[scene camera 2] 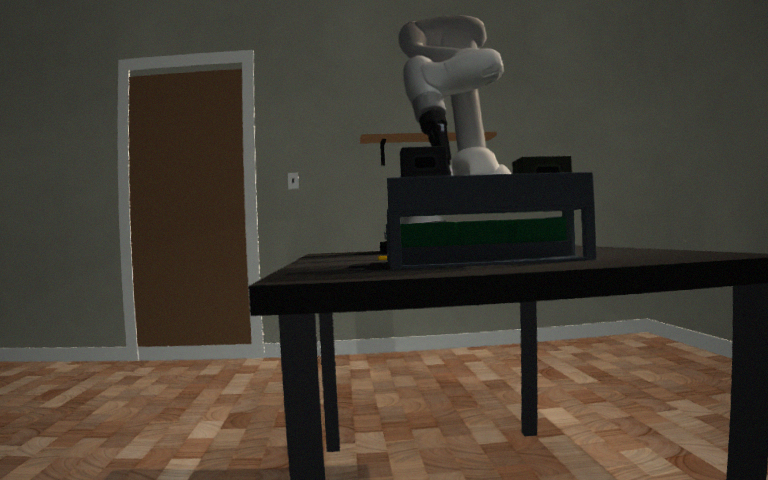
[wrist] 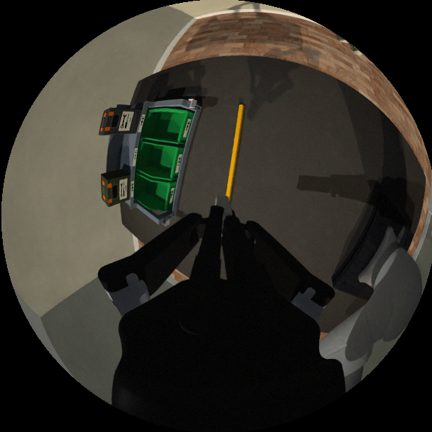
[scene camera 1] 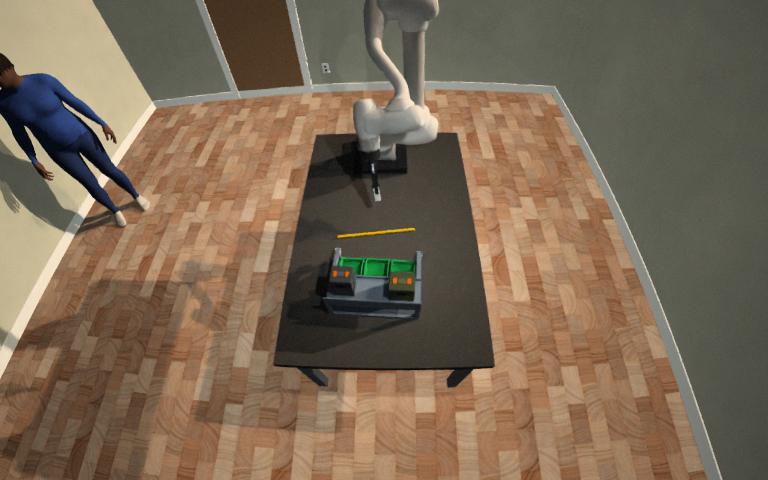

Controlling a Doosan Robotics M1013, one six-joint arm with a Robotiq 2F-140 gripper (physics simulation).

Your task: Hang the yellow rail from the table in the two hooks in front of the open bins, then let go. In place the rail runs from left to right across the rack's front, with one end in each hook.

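Seen in the pictures: gripper, fingertip midpoint: (scene camera 1: pixel 378 200); arm's base, link origin: (scene camera 1: pixel 380 149).
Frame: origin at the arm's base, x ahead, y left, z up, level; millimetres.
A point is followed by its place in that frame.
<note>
The yellow rail (scene camera 1: pixel 376 232) {x 559, y 15, z -31 mm} (wrist: pixel 235 150) lies flat on the table, left to right, apart from the rack's front. A bit of the rail (scene camera 2: pixel 382 258) {x 592, y -162, z -37 mm} shows beside the rack in scene camera 2. The grey rack (scene camera 1: pixel 373 306) {x 981, y 39, z 73 mm} (scene camera 2: pixel 489 192) {x 980, y 25, z 88 mm} holds the open green bins (scene camera 1: pixel 376 267) {x 750, y 29, z -32 mm} (wrist: pixel 159 160). Its two hooks are at the front corners: one hook (scene camera 1: pixel 338 251) {x 719, y -139, z 44 mm} (wrist: pixel 192 103) and the other hook (scene camera 1: pixel 419 254) {x 720, y 218, z 44 mm} (wrist: pixel 166 220), both without the rail. My gripper (scene camera 1: pixel 377 195) {x 497, y 25, z 135 mm} (wrist: pixel 220 204) is shut and empty, above the table between the arm's base and the rail. Its fingertips are hidden in scene camera 2.
A dark grey box (scene camera 1: pixel 342 281) {x 931, y -75, z 181 mm} (scene camera 2: pixel 423 161) {x 936, y -87, z 153 mm} (wrist: pixel 119 121) and an olive box (scene camera 1: pixel 401 286) {x 929, y 145, z 156 mm} (scene camera 2: pixel 542 164) {x 947, y 137, z 140 mm} (wrist: pixel 115 188) stand on the rack's top. The arm's base is at the far end of the black table (scene camera 1: pixel 447 333) {x 1043, y 341, z -41 mm} (scene camera 2: pixel 509 287) {x 1199, y 2, z -60 mm}. A person (scene camera 1: pixel 56 121) stands on the floor at the left.
</note>
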